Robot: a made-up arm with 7 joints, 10 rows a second.
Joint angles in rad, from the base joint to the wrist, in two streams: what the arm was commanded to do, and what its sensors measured. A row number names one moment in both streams.
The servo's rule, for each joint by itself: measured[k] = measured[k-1] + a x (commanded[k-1-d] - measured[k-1]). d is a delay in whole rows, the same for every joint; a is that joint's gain. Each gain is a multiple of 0.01, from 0.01 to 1. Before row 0 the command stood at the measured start. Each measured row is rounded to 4 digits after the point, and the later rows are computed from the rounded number. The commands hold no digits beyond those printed.
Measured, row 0:
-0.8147 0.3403 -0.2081 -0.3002 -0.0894 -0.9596 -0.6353
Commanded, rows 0 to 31:
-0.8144 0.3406 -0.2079 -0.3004 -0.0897 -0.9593 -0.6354
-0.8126 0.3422 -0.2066 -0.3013 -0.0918 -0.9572 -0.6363
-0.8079 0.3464 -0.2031 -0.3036 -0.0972 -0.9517 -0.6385
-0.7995 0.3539 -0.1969 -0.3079 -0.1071 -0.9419 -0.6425
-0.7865 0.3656 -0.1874 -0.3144 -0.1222 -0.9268 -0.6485
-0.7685 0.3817 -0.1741 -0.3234 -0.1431 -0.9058 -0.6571
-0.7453 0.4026 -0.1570 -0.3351 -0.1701 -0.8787 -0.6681
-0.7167 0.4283 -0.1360 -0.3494 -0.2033 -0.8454 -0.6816
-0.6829 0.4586 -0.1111 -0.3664 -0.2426 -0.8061 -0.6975
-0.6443 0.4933 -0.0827 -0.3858 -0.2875 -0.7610 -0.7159
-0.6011 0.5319 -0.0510 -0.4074 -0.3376 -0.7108 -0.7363
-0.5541 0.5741 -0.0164 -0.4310 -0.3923 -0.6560 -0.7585
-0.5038 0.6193 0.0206 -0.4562 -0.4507 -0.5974 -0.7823
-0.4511 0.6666 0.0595 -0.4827 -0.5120 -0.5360 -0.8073
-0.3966 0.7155 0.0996 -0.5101 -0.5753 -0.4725 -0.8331
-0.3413 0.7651 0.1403 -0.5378 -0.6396 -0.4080 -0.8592
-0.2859 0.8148 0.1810 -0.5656 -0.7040 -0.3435 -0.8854
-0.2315 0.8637 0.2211 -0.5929 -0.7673 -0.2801 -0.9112
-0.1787 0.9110 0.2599 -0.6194 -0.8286 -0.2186 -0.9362
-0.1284 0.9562 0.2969 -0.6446 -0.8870 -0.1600 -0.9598
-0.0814 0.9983 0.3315 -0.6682 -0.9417 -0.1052 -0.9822
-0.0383 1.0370 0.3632 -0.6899 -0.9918 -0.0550 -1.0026
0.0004 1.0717 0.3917 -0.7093 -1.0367 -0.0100 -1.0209
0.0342 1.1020 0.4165 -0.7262 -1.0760 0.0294 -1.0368
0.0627 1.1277 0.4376 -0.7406 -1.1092 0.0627 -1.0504
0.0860 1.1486 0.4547 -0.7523 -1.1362 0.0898 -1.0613
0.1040 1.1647 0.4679 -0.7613 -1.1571 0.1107 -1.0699
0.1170 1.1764 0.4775 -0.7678 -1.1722 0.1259 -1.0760
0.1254 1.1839 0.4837 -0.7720 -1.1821 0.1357 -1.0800
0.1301 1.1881 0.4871 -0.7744 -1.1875 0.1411 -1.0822
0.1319 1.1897 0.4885 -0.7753 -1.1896 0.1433 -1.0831
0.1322 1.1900 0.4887 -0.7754 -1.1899 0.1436 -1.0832
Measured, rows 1 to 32:
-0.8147 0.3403 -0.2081 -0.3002 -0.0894 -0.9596 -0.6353
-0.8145 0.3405 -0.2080 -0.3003 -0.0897 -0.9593 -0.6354
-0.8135 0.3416 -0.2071 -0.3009 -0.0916 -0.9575 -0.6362
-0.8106 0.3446 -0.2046 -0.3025 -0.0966 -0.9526 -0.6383
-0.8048 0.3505 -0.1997 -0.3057 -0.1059 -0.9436 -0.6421
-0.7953 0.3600 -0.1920 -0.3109 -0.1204 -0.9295 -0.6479
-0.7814 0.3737 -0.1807 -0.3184 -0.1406 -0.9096 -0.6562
-0.7626 0.3919 -0.1658 -0.3284 -0.1669 -0.8836 -0.6669
-0.7387 0.4148 -0.1470 -0.3410 -0.1993 -0.8515 -0.6801
-0.7097 0.4424 -0.1244 -0.3562 -0.2378 -0.8134 -0.6958
-0.6757 0.4745 -0.0981 -0.3740 -0.2820 -0.7694 -0.7139
-0.6369 0.5107 -0.0684 -0.3940 -0.3315 -0.7202 -0.7341
-0.5938 0.5506 -0.0356 -0.4162 -0.3856 -0.6663 -0.7561
-0.5470 0.5939 -0.0002 -0.4402 -0.4435 -0.6084 -0.7797
-0.4971 0.6397 0.0374 -0.4657 -0.5045 -0.5476 -0.8045
-0.4448 0.6875 0.0766 -0.4923 -0.5675 -0.4845 -0.8302
-0.3910 0.7364 0.1167 -0.5196 -0.6317 -0.4202 -0.8563
-0.3363 0.7858 0.1572 -0.5472 -0.6960 -0.3558 -0.8825
-0.2818 0.8349 0.1975 -0.5746 -0.7595 -0.2922 -0.9083
-0.2282 0.8828 0.2368 -0.6015 -0.8210 -0.2304 -0.9334
-0.1763 0.9290 0.2747 -0.6274 -0.8797 -0.1713 -0.9572
-0.1270 0.9727 0.3105 -0.6519 -0.9349 -0.1158 -0.9797
-0.0809 1.0132 0.3437 -0.6747 -0.9855 -0.0647 -1.0003
-0.0386 1.0501 0.3739 -0.6955 -1.0311 -0.0188 -1.0188
-0.0007 1.0828 0.4007 -0.7139 -1.0711 0.0217 -1.0350
0.0323 1.1111 0.4239 -0.7299 -1.1050 0.0561 -1.0489
0.0602 1.1347 0.4433 -0.7433 -1.1328 0.0844 -1.0601
0.0830 1.1536 0.4588 -0.7541 -1.1544 0.1065 -1.0689
0.1007 1.1680 0.4706 -0.7623 -1.1702 0.1228 -1.0753
0.1135 1.1780 0.4789 -0.7681 -1.1808 0.1336 -1.0795
0.1221 1.1844 0.4841 -0.7719 -1.1868 0.1399 -1.0819
0.1272 1.1877 0.4869 -0.7739 -1.1893 0.1428 -1.0830
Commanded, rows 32 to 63:
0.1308 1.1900 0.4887 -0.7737 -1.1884 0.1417 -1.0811
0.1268 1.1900 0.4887 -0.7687 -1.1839 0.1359 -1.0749
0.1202 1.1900 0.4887 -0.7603 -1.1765 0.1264 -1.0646
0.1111 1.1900 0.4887 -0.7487 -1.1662 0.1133 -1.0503
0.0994 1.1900 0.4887 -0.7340 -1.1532 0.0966 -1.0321
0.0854 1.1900 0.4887 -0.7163 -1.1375 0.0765 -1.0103
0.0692 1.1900 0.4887 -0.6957 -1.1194 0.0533 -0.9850
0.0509 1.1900 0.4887 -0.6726 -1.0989 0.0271 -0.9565
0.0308 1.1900 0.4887 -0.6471 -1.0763 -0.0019 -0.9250
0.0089 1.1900 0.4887 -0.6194 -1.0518 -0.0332 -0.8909
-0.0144 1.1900 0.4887 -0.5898 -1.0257 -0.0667 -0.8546
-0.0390 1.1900 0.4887 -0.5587 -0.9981 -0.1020 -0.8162
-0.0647 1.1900 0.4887 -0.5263 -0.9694 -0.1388 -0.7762
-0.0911 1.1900 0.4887 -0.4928 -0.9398 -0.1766 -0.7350
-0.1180 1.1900 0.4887 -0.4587 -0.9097 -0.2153 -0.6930
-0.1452 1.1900 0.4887 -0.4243 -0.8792 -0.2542 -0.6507
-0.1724 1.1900 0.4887 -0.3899 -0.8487 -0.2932 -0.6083
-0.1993 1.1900 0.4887 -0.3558 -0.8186 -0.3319 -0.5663
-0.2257 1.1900 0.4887 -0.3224 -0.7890 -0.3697 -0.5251
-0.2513 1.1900 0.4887 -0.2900 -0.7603 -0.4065 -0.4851
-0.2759 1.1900 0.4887 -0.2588 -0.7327 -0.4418 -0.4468
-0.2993 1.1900 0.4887 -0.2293 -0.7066 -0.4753 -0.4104
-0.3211 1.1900 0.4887 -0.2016 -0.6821 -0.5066 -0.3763
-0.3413 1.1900 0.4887 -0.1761 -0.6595 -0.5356 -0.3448
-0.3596 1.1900 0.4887 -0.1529 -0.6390 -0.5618 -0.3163
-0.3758 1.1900 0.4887 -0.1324 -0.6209 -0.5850 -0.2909
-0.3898 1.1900 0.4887 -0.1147 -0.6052 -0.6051 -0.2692
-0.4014 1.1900 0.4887 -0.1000 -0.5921 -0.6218 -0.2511
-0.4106 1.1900 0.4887 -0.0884 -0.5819 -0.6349 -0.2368
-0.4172 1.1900 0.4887 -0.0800 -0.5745 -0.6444 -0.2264
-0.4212 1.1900 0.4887 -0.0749 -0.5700 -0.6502 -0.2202
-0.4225 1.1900 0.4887 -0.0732 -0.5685 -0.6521 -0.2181
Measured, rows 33 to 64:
0.1298 1.1891 0.4880 -0.7748 -1.1898 0.1435 -1.0832
0.1303 1.1897 0.4884 -0.7741 -1.1886 0.1420 -1.0813
0.1285 1.1899 0.4886 -0.7709 -1.1844 0.1369 -1.0755
0.1242 1.1900 0.4887 -0.7645 -1.1774 0.1281 -1.0657
0.1174 1.1900 0.4887 -0.7550 -1.1674 0.1157 -1.0518
0.1080 1.1900 0.4887 -0.7424 -1.1548 0.0997 -1.0341
0.0962 1.1900 0.4887 -0.7267 -1.1394 0.0802 -1.0127
0.0822 1.1900 0.4887 -0.7081 -1.1216 0.0576 -0.9878
0.0659 1.1900 0.4887 -0.6868 -1.1014 0.0320 -0.9596
0.0476 1.1900 0.4887 -0.6630 -1.0791 0.0035 -0.9285
0.0275 1.1900 0.4887 -0.6368 -1.0548 -0.0273 -0.8947
0.0057 1.1900 0.4887 -0.6086 -1.0289 -0.0604 -0.8586
-0.0175 1.1900 0.4887 -0.5787 -1.0015 -0.0953 -0.8204
-0.0420 1.1900 0.4887 -0.5473 -0.9729 -0.1318 -0.7806
-0.0675 1.1900 0.4887 -0.5146 -0.9434 -0.1694 -0.7396
-0.0938 1.1900 0.4887 -0.4811 -0.9134 -0.2080 -0.6977
-0.1205 1.1900 0.4887 -0.4470 -0.8830 -0.2468 -0.6554
-0.1475 1.1900 0.4887 -0.4127 -0.8525 -0.2858 -0.6130
-0.1744 1.1900 0.4887 -0.3786 -0.8223 -0.3245 -0.5710
-0.2011 1.1900 0.4887 -0.3449 -0.7927 -0.3625 -0.5297
-0.2272 1.1900 0.4887 -0.3120 -0.7639 -0.3995 -0.4896
-0.2525 1.1900 0.4887 -0.2801 -0.7361 -0.4350 -0.4511
-0.2768 1.1900 0.4887 -0.2496 -0.7098 -0.4689 -0.4145
-0.2998 1.1900 0.4887 -0.2208 -0.6851 -0.5006 -0.3801
-0.3214 1.1900 0.4887 -0.1940 -0.6623 -0.5300 -0.3483
-0.3413 1.1900 0.4887 -0.1693 -0.6416 -0.5567 -0.3195
-0.3592 1.1900 0.4887 -0.1472 -0.6232 -0.5805 -0.2938
-0.3751 1.1900 0.4887 -0.1277 -0.6072 -0.6012 -0.2717
-0.3888 1.1900 0.4887 -0.1111 -0.5938 -0.6185 -0.2532
-0.4001 1.1900 0.4887 -0.0975 -0.5832 -0.6323 -0.2384
-0.4090 1.1900 0.4887 -0.0870 -0.5755 -0.6425 -0.2276
-0.4153 1.1900 0.4887 -0.0797 -0.5706 -0.6490 -0.2209

